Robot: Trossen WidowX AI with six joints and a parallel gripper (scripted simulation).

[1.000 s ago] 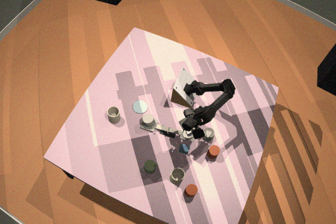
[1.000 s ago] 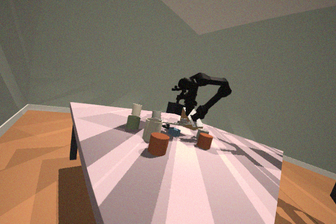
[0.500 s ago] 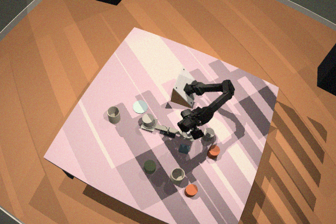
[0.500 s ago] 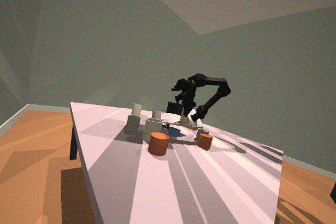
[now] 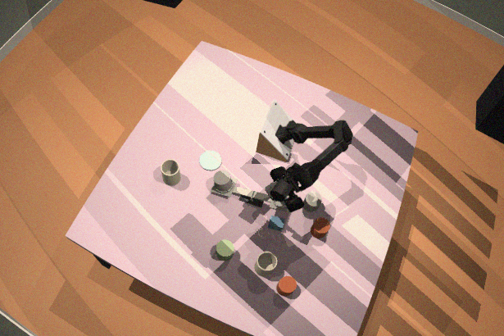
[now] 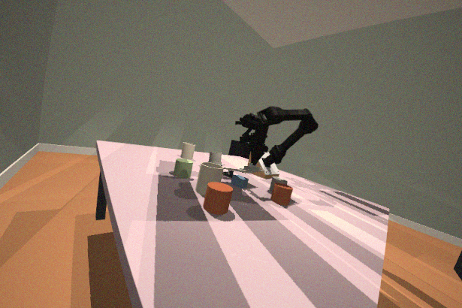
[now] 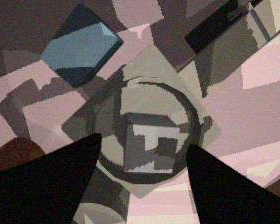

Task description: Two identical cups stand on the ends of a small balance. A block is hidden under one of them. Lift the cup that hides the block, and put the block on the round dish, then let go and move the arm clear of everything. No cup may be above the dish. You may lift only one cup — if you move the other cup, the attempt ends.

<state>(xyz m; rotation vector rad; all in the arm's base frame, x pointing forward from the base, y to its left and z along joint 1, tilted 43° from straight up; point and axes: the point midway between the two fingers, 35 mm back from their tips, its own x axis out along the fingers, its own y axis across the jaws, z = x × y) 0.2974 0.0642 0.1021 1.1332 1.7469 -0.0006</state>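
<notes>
The grey block lies 1 cm below my gripper tip. From my gripper tip the other things lie so: blue block (8 cm below, 8 cm ahead, 1 cm to the left); green cylinder (27 cm ahead, 12 cm to the right, 6 cm below); pale blue round dish (36 cm to the right, 9 cm below, 8 cm behind).
</notes>
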